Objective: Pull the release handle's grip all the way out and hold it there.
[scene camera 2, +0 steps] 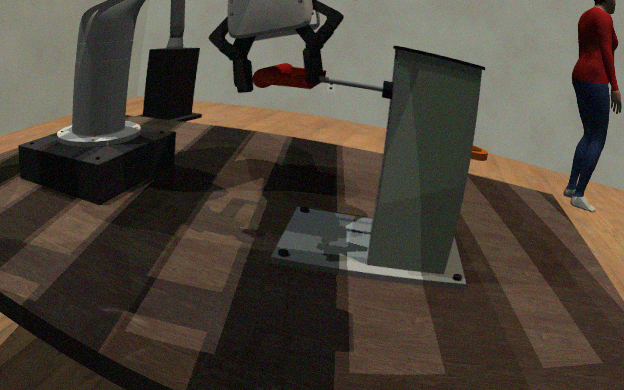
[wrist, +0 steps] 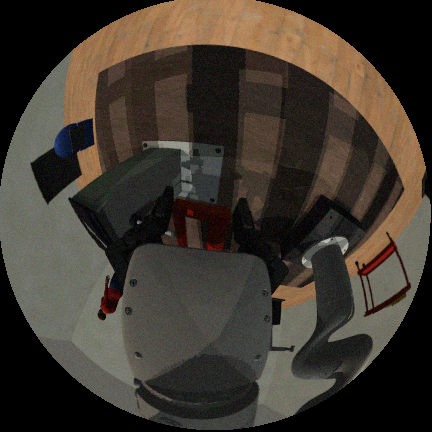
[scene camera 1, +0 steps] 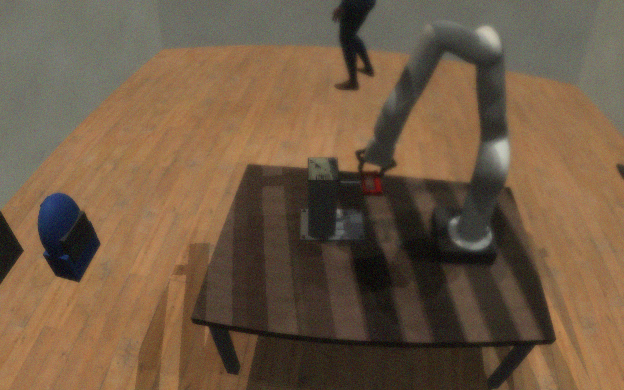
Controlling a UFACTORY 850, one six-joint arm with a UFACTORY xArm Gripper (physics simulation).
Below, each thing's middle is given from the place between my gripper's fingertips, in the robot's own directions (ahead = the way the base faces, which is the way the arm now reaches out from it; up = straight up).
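Scene:
Measured from the metal base plate point(scene camera 2: 316, 240), my gripper is 11 cm short of it, 10 cm to the right of it and 19 cm above it.

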